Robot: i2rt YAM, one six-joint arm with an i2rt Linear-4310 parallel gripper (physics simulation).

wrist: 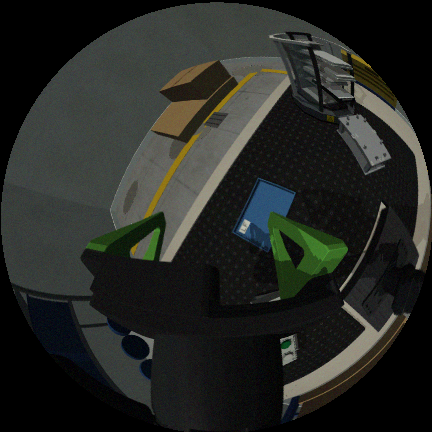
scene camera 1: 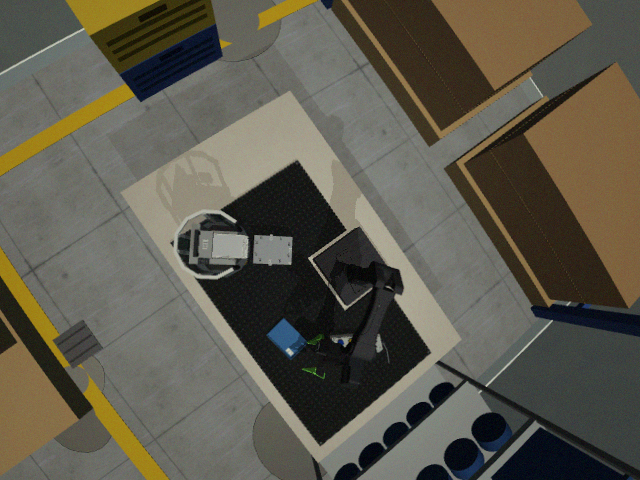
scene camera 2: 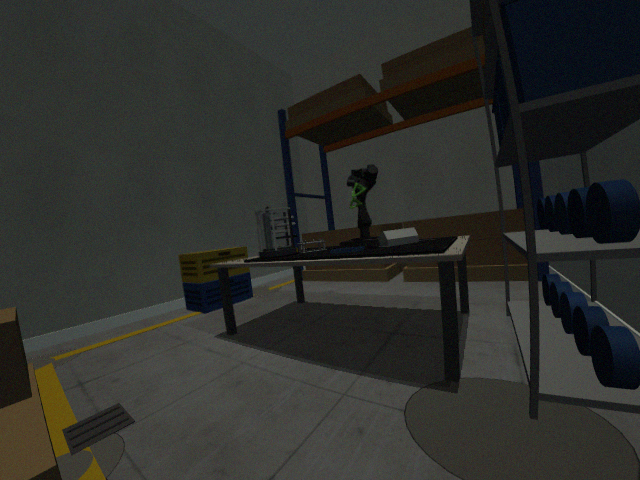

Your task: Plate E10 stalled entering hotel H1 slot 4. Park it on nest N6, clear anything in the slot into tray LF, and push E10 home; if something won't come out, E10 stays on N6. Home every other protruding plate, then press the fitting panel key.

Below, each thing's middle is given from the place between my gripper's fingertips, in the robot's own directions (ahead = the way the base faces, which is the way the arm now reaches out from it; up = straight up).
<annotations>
The blue tray (scene camera 1: pixel 283 334) is 24 cm below my hand, 4 cm ahead of it and 3 cm to the right of it. Also, from my hand: hotel rack (scene camera 1: pixel 193 240): 51 cm to the right, 10 cm below, 10 cm ahead.
</annotations>
